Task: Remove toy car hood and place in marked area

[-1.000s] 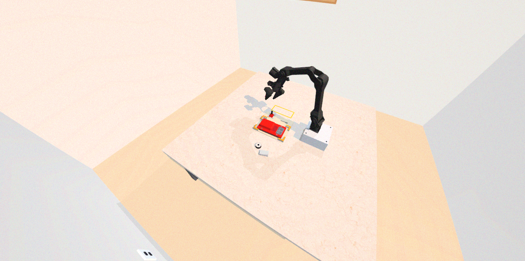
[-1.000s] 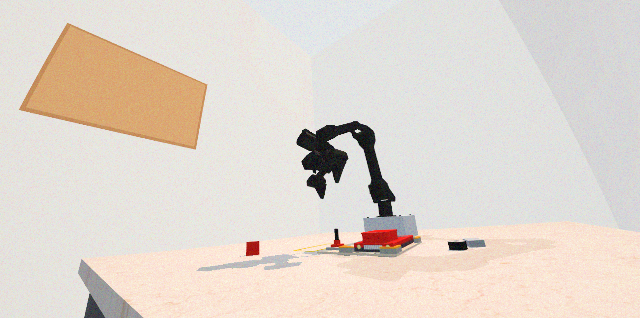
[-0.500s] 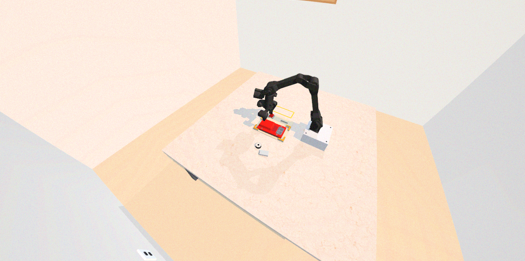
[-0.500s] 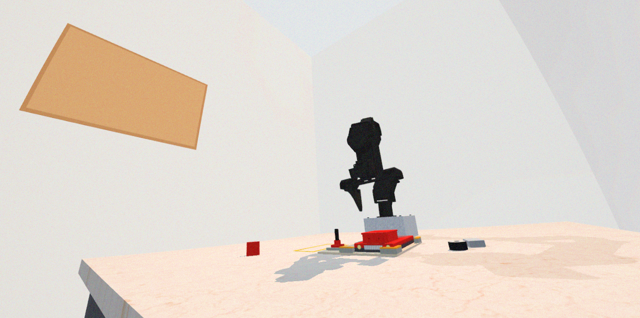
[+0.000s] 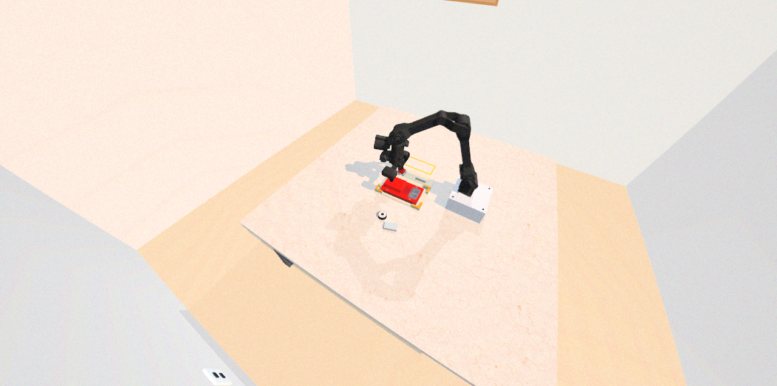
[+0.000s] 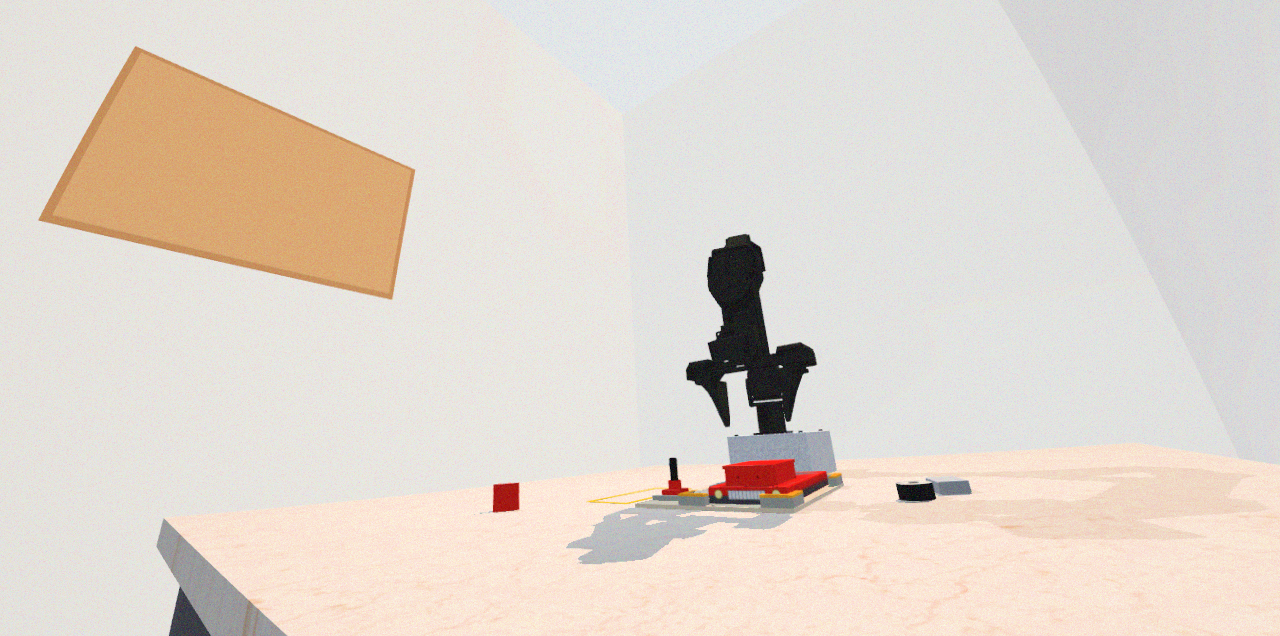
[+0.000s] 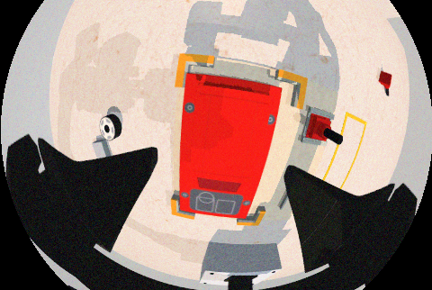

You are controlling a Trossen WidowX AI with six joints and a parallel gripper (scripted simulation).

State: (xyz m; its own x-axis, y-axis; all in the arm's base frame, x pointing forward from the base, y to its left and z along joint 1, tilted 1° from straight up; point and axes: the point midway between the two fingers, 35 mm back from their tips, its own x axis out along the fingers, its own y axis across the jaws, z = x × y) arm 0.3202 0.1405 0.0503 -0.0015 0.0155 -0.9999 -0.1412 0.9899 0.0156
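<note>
The red hood is 6 cm below my gripper tip.
</note>
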